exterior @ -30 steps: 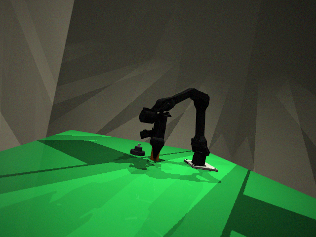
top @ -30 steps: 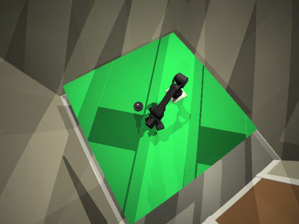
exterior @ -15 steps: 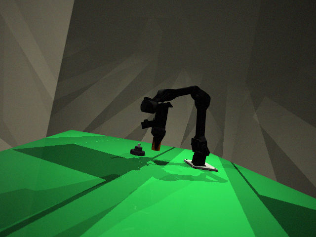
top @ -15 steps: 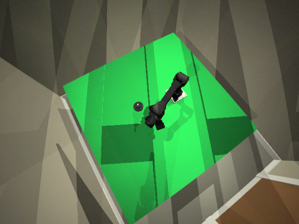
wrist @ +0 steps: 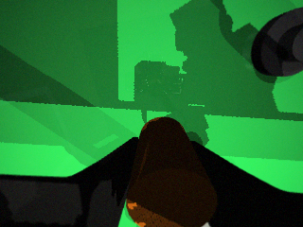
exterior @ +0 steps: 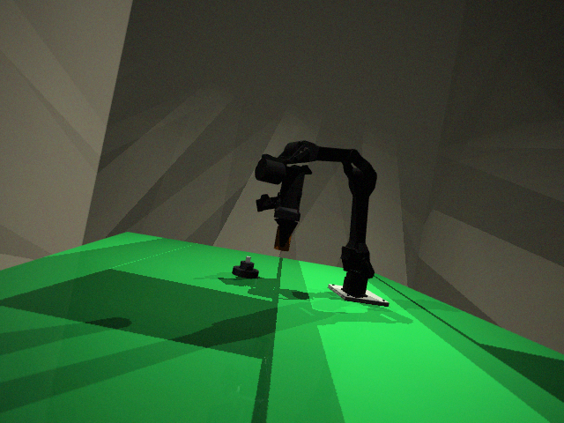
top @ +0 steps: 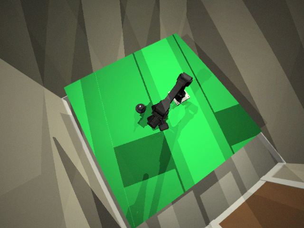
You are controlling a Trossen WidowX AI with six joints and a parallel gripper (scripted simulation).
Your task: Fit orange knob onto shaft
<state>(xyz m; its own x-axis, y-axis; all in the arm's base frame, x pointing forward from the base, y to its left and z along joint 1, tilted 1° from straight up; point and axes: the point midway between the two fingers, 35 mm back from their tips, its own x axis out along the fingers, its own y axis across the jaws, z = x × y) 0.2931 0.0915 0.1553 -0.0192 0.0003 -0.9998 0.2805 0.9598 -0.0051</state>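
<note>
My gripper tip is now 20 cm to the left of the round pedestal, 10 cm above it and 4 cm short of it. From my gripper tip the other things lie so: orange knob: 3 cm above.
</note>
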